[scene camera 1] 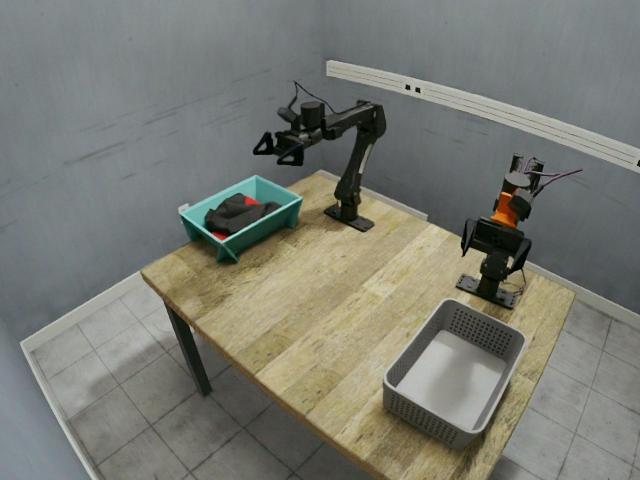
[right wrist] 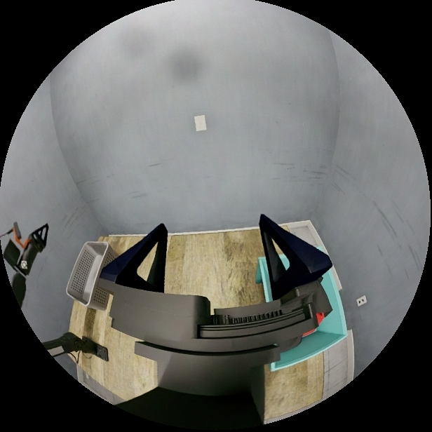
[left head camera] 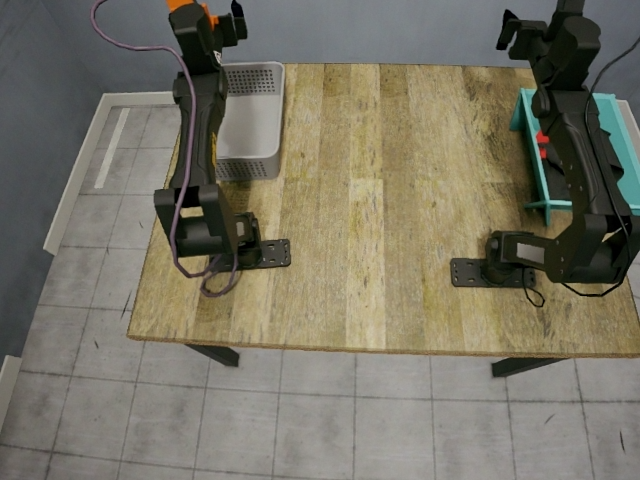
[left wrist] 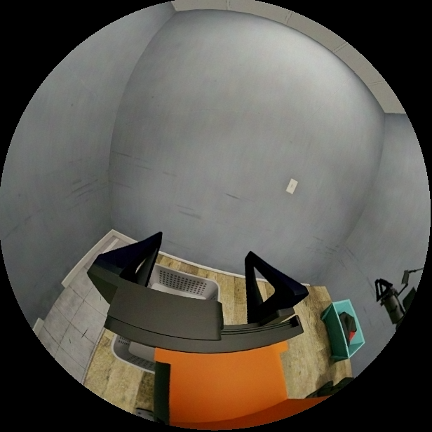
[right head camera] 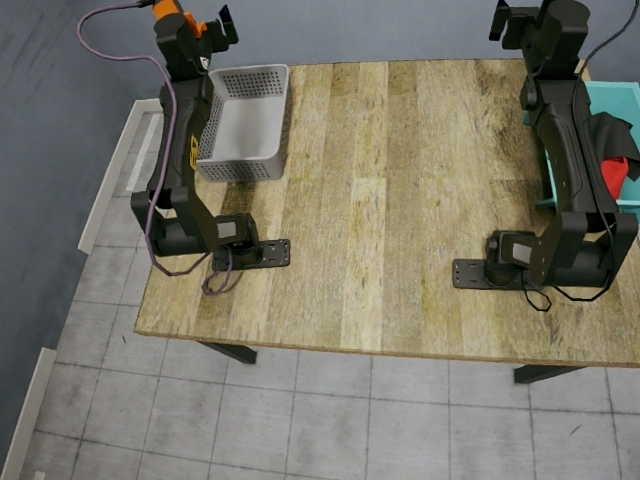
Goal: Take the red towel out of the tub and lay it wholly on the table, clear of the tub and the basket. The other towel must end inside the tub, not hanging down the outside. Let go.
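Note:
The teal tub [left head camera: 540,170] [scene camera 1: 268,224] [left wrist: 339,340] [right wrist: 340,305] stands at the picture's right in both head views. Inside it, the red towel [left head camera: 541,138] [right head camera: 614,178] [scene camera 1: 250,200] shows in patches around and under a crumpled black towel [right head camera: 615,136] [scene camera 1: 235,214] [left wrist: 346,322]. No cloth shows hanging outside. My right arm hides part of the tub in the head views. My right gripper [scene camera 1: 268,156] [right wrist: 211,223] is open and empty, raised above the tub's level. My left gripper [scene camera 1: 492,258] [left wrist: 206,247] is open and empty, raised near the basket.
A grey perforated basket [left head camera: 248,167] [right head camera: 240,169] [scene camera 1: 423,418] [right wrist: 90,275] stands at the far left of the wooden table [left head camera: 330,206] in the head views. It looks empty. Walls stand close behind the table. The arm bases are bolted near the table's front in the head views.

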